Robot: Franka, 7 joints.
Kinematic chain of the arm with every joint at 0, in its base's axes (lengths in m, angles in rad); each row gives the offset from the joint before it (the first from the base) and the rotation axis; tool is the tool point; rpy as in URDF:
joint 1: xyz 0 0 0.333 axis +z
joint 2: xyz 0 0 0 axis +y
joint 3: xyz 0 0 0.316 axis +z
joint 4: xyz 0.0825 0 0 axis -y
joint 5: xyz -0.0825 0 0.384 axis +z
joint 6: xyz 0 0 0 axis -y
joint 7: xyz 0.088 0 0 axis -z
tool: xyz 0 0 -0.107 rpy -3.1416 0 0
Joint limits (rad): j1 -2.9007..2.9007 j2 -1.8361..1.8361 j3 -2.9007..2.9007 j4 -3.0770..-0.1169 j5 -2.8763..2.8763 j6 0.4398..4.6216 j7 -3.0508..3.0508
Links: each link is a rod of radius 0.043 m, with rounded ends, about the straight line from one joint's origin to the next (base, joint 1, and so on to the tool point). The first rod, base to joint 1, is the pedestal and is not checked.
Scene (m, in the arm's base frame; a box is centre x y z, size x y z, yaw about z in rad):
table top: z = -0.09
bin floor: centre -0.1 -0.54 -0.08 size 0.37 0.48 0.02 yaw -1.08
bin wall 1: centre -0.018 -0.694 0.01 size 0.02 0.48 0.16 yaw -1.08
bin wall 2: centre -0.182 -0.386 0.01 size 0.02 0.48 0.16 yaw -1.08
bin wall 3: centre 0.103 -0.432 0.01 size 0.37 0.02 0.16 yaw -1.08
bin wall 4: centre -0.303 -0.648 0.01 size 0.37 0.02 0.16 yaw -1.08
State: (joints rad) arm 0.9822 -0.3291 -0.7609 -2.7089 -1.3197 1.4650 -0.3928
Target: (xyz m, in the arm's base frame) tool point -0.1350 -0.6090 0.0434
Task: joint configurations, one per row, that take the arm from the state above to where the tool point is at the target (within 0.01 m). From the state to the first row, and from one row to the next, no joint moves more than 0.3 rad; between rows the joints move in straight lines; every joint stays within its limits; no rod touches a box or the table.
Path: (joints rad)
1: 1.1170 -0.4443 -0.4674 -2.6086 -1.3236 1.5416 -0.3928
2: 1.2517 -0.5595 -0.1740 -2.5082 -1.3275 1.6181 -0.3928
3: 1.3865 -0.6748 0.1195 -2.4079 -1.3314 1.6947 -0.3928
4: 1.5212 -0.7900 0.4129 -2.3075 -1.3353 1.7713 -0.3928
5: 1.6560 -0.9052 0.7064 -2.2072 -1.3393 1.8478 -0.3928
6: 1.7907 -1.0204 0.9999 -2.1068 -1.3432 1.9244 -0.3928
7: 1.9255 -1.1356 1.2933 -2.0065 -1.3471 2.0010 -0.3928
8: 2.0602 -1.2508 1.5868 -1.9062 -1.3510 2.0775 -0.3928
9: 2.1950 -1.3661 1.8803 -1.8058 -1.3549 2.1541 -0.3928
10: 2.3298 -1.4813 2.1737 -1.7055 -1.3588 2.2307 -0.3928

